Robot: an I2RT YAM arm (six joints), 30 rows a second.
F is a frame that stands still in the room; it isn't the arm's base.
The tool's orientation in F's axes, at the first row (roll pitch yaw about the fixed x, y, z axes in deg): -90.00 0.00 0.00
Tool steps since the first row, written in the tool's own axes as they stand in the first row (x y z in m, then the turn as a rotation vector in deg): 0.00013 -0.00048 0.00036 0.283 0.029 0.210; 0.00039 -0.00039 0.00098 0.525 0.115 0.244; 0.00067 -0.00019 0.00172 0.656 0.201 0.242; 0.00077 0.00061 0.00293 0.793 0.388 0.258; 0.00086 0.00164 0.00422 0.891 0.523 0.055; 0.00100 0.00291 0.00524 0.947 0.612 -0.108; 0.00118 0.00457 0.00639 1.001 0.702 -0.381
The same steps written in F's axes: 0.00013 0.00036 0.00048 0.283 0.210 -0.029; 0.00039 0.00098 0.00039 0.525 0.244 -0.115; 0.00067 0.00172 0.00019 0.656 0.242 -0.201; 0.00077 0.00293 -0.00061 0.793 0.258 -0.388; 0.00086 0.00422 -0.00164 0.891 0.055 -0.523; 0.00100 0.00524 -0.00291 0.947 -0.108 -0.612; 0.00118 0.00639 -0.00457 1.001 -0.381 -0.702
